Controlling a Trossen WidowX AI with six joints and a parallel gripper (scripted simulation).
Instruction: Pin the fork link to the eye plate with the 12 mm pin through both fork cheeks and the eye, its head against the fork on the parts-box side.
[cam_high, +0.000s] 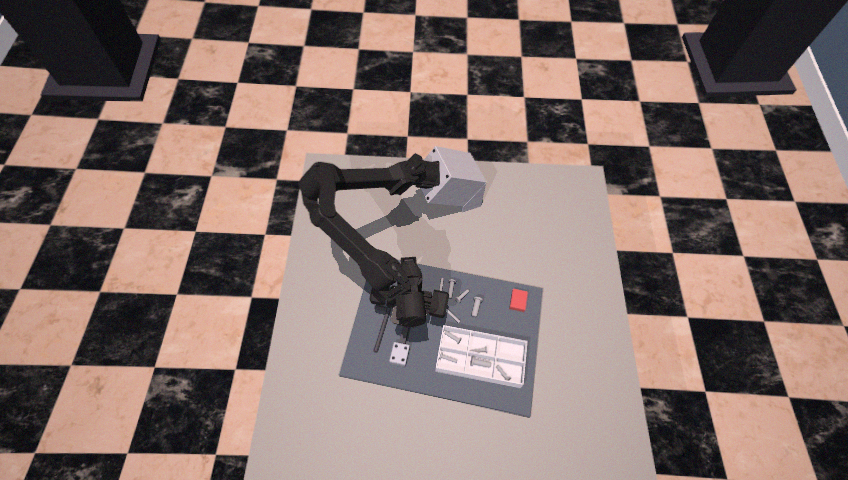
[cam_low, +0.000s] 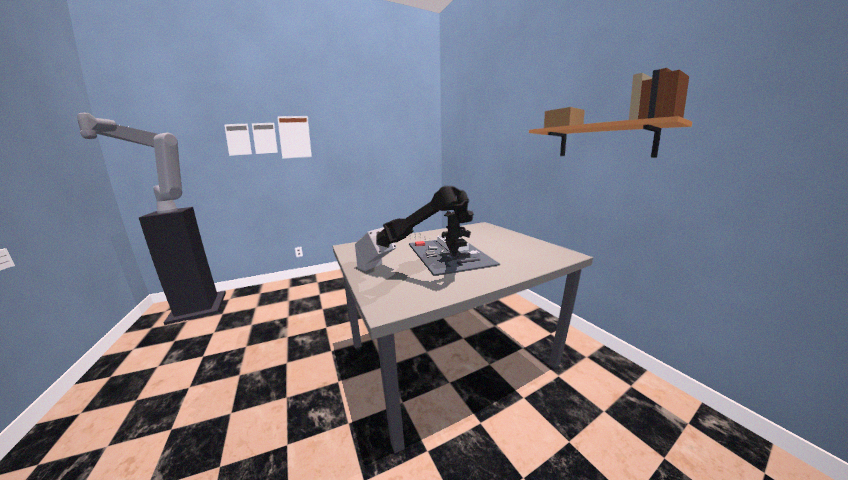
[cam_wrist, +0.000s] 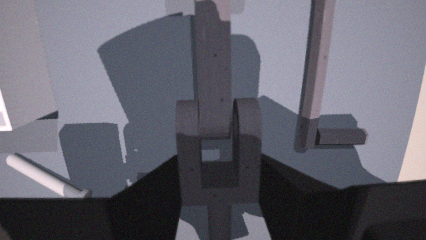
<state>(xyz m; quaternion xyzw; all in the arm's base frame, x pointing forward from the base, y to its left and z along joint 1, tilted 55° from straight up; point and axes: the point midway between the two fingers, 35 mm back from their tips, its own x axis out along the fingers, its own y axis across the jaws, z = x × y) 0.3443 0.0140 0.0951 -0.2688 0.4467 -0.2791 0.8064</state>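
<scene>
Right now my hand is 3 cm above the dark fork link. The rest, counted from my hand: dark l-shaped bar: 1 cm ahead, 7 cm to the right, 5 cm below; then eye plate: 3 cm ahead, 1 cm to the right, 4 cm below; then dark mat: 4 cm ahead, 9 cm to the left, 6 cm below.
</scene>
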